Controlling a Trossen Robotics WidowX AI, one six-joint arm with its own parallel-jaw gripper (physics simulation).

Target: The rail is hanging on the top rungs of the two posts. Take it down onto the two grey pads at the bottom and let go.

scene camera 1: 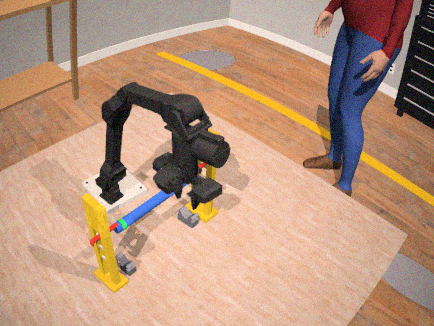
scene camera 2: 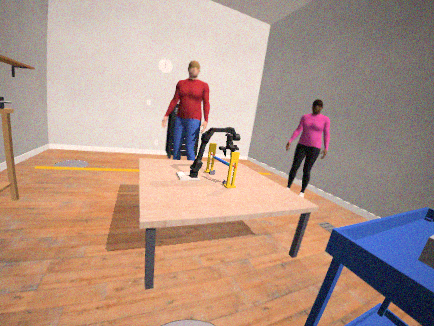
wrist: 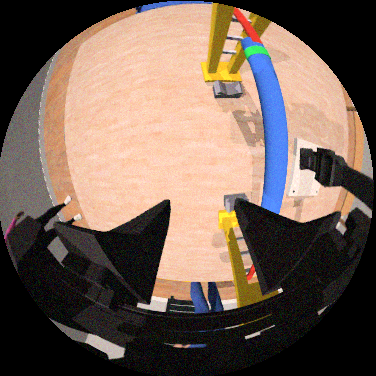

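Note:
The rail, a blue bar with a green band and red ends, spans high between two yellow posts. The near post and the far post stand upright. One grey pad lies by the near post, another grey pad by the far post. My gripper is partly open and empty, pointing down near the far post. In the wrist view the rail runs outside the finger gap, beside the right finger.
The arm's white base plate is on the wooden table, behind the rail. A person in red and a person in pink stand beyond the table. A blue cart stands at the right of the second scene view.

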